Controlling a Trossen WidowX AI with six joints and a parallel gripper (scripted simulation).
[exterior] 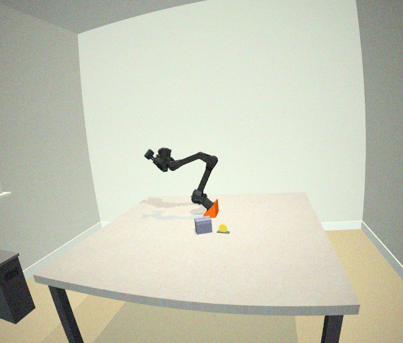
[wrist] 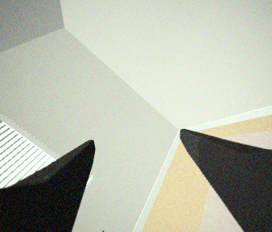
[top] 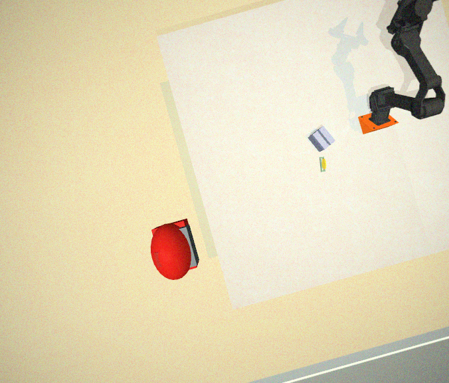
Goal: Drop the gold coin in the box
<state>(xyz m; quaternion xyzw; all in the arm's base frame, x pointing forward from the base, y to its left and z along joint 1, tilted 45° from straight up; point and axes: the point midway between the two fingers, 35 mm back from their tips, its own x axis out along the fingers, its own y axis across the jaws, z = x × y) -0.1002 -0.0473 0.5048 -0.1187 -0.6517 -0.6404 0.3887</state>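
Now: the gold coin 440 mm ahead of my gripper tip, 510 mm to the left of it and 350 mm below it.
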